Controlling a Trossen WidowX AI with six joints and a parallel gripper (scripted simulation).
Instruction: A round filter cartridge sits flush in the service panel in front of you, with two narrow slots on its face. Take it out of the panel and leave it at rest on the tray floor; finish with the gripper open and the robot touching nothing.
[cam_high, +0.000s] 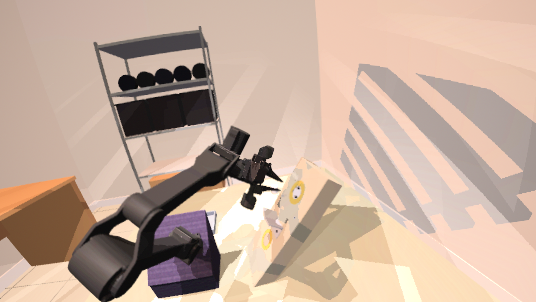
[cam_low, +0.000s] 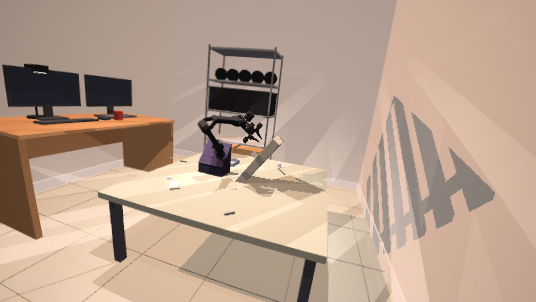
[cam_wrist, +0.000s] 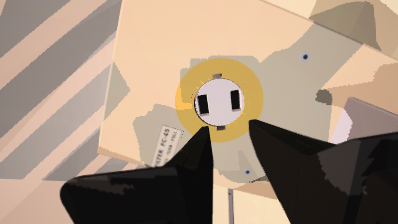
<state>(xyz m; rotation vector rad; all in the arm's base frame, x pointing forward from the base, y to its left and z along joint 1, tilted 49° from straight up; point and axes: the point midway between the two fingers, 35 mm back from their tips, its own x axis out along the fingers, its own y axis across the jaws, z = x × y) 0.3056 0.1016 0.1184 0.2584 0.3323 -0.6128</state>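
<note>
The round filter cartridge is 60 mm ahead of my gripper tip and 50 mm below it.
</note>
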